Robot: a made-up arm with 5 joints. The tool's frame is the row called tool.
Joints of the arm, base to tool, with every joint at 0 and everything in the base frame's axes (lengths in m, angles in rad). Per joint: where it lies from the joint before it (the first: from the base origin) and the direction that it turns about. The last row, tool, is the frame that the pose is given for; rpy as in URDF.
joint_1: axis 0 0 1 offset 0 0 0.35
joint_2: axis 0 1 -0.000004 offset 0 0 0
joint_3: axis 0 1 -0.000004 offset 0.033 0 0.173
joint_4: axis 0 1 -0.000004 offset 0.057 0 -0.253
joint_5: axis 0 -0.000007 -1 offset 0.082 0 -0.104
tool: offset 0 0 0 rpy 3.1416 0 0
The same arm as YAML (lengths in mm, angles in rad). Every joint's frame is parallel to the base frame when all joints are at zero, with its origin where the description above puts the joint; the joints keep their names.
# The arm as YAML. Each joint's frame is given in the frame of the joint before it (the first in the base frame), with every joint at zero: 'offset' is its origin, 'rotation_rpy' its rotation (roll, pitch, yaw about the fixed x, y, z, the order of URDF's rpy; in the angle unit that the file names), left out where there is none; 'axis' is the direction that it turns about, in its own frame. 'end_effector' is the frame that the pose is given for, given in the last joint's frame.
length_unit: mm
angle_unit: rad
chain:
  - id: joint_1
    offset: [0.0, 0.0, 350.0]
    axis: [0.0, 0.0, 1.0]
  - id: joint_2
    offset: [0.0, 0.0, 0.0]
    axis: [0.0, 1.0, 0.0]
  - id: joint_3
    offset: [33.0, 0.0, 173.0]
    axis: [0.0, 1.0, 0.0]
  - id: joint_4
    offset: [57.0, 0.0, -253.0]
    axis: [0.0, 1.0, 0.0]
  - id: joint_5
    offset: [82.0, 0.0, -104.0]
    axis: [0.0, 0.0, -1.0]
end_effector:
  offset: [0.0, 0.0, 0.0]
  rotation_rpy: [-3.1416, 0.0, 0.0]

